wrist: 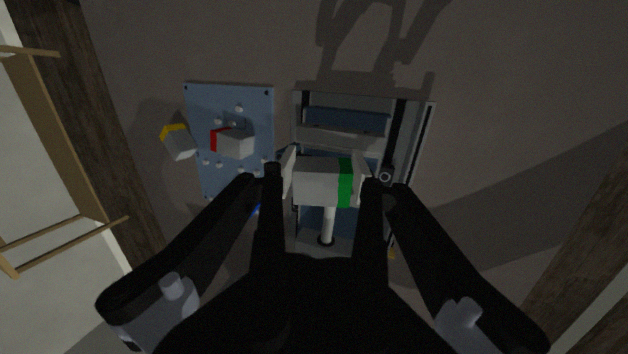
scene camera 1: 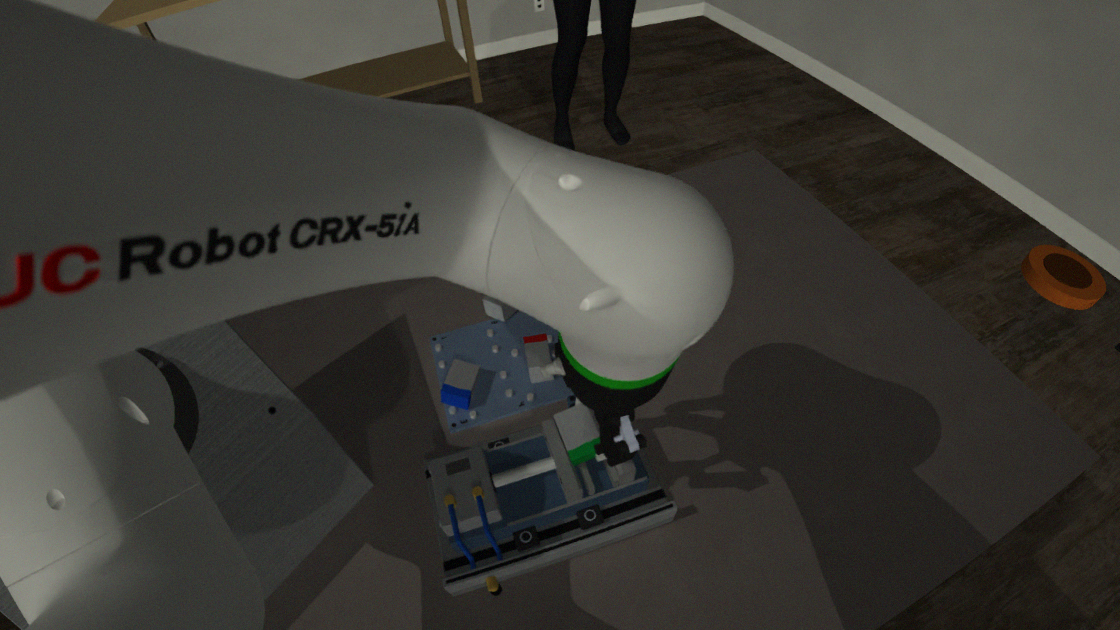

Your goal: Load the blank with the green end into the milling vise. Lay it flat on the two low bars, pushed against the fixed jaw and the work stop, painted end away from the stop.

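The blank with the green end (scene camera 1: 578, 432) (wrist: 320, 181) is held lengthwise between the fingertips of my gripper (wrist: 323, 158), which is shut on it. In the wrist view the green end is at the right finger and the grey end at the left finger. The blank hangs above the milling vise (scene camera 1: 462, 489) (wrist: 342, 139), over the jaw area. In scene camera 1 the arm's wrist hides part of the blank and most of the gripper. The two low bars and the work stop cannot be made out clearly.
A blue pegged plate (scene camera 1: 476, 344) (wrist: 197, 100) beside the vise holds a red-ended blank (scene camera 1: 538, 358) (wrist: 235, 143) and a blue-ended blank (scene camera 1: 462, 382). A yellow-ended blank (wrist: 179, 144) is at the plate's edge. Blue hoses (scene camera 1: 487, 525) run over the vise's end. An orange ring (scene camera 1: 1049, 294) lies on the floor.
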